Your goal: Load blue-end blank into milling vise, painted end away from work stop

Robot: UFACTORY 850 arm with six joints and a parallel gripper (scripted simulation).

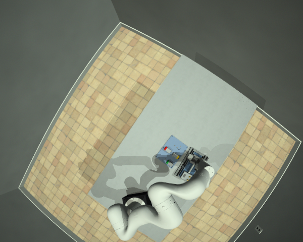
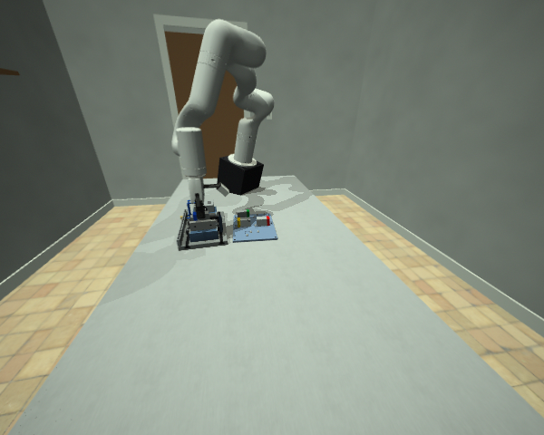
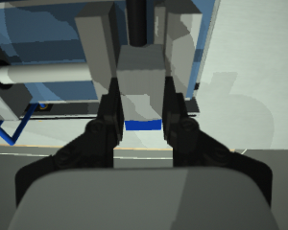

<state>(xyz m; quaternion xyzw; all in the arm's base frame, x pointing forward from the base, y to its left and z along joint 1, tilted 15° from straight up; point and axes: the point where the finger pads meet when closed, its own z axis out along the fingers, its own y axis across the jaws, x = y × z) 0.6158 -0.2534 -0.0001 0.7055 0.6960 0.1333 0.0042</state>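
My hand is 50 mm to the right of the black rod and 30 mm above it. From my hand the other things lie so: yellow-ended blank 60 mm behind, 180 mm to the left, 100 mm below; vise 70 mm behind, 80 mm below; infeed plate 50 mm behind, 220 mm to the left, 120 mm below.
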